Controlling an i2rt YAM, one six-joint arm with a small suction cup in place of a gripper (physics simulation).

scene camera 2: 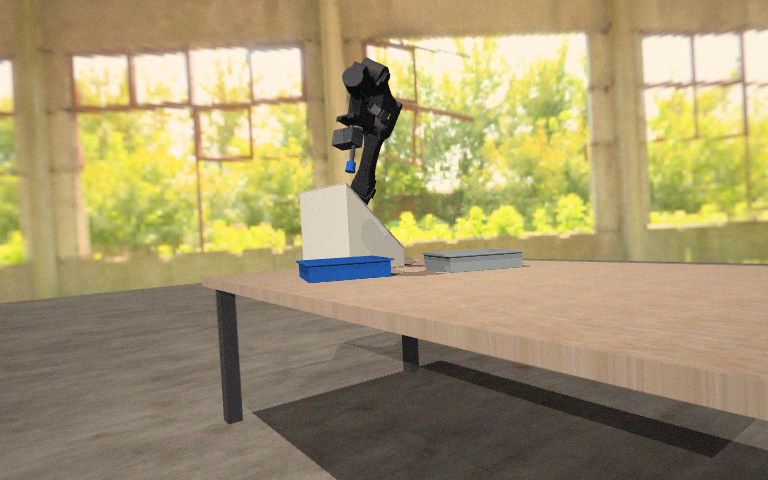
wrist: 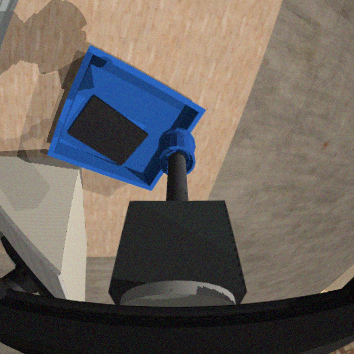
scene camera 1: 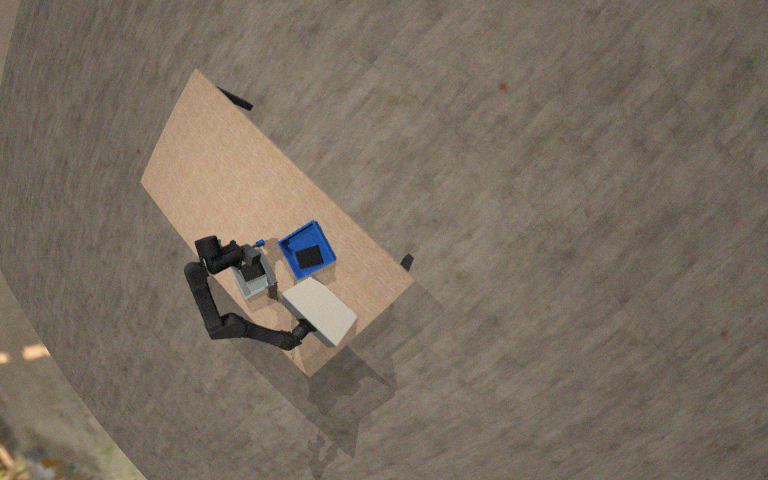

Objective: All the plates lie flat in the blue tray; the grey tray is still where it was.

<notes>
My suction cup (scene camera 2: 350,166) carries nothing. Also in view: a blue tray (scene camera 2: 347,268) and a grey tray (scene camera 2: 474,259).
The blue tray shows as well in the wrist view (wrist: 154,107) and in scene camera 1 (scene camera 1: 311,234). The grey tray also shows in scene camera 1 (scene camera 1: 254,286). My suction cup also shows in the wrist view (wrist: 176,137) and in scene camera 1 (scene camera 1: 246,253).
</notes>
